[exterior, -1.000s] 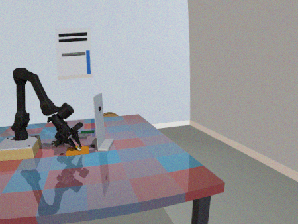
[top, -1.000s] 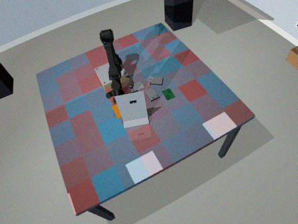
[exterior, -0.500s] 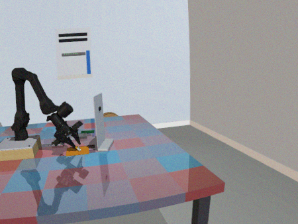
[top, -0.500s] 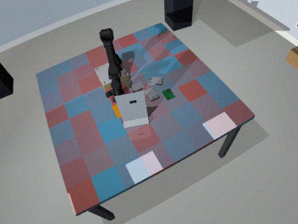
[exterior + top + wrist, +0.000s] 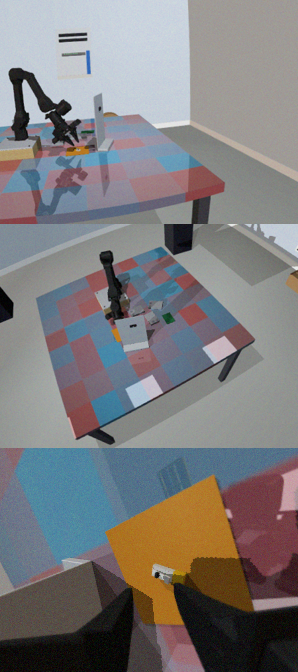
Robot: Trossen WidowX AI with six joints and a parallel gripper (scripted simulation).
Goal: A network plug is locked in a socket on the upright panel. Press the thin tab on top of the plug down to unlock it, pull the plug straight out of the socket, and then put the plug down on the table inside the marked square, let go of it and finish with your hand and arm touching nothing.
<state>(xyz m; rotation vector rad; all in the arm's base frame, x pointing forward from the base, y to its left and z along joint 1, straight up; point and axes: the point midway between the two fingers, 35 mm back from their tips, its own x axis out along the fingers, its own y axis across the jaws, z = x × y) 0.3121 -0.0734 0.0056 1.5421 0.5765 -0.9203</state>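
The yellow network plug lies 30 mm below my gripper tip. Also, from my gripper tip: orange marked square 40 mm below; upright panel 140 mm ahead, 90 mm above, 60 mm to the left; green square 350 mm to the left, 40 mm below, 30 mm ahead.
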